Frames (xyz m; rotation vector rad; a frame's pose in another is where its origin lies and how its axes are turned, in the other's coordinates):
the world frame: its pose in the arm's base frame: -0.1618 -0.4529 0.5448 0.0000 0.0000 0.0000
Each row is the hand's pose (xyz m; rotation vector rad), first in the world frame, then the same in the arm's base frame.
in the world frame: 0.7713 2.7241 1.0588 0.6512 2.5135 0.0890
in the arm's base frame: 0.6095 2.2712 1.6036 0.6512 2.5135 0.0890
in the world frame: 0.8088 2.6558 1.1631 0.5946 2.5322 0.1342
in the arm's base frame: 0.6470 2.2029 1.7079 0.5946 2.5322 0.1342
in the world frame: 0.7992 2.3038 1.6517 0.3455 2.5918 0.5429
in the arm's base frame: 0.6374 1.8509 2.1965 0.3455 2.5918 0.5429
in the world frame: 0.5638 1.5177 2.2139 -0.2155 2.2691 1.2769
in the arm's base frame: 0.4020 1.0648 2.7587 -0.2155 2.2691 1.2769
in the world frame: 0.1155 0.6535 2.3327 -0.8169 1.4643 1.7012
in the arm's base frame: -0.0463 0.2006 2.8775 -0.8169 1.4643 1.7012
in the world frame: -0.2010 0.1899 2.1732 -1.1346 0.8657 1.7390
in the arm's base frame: -0.3628 -0.2630 2.7180 -1.1346 0.8657 1.7390
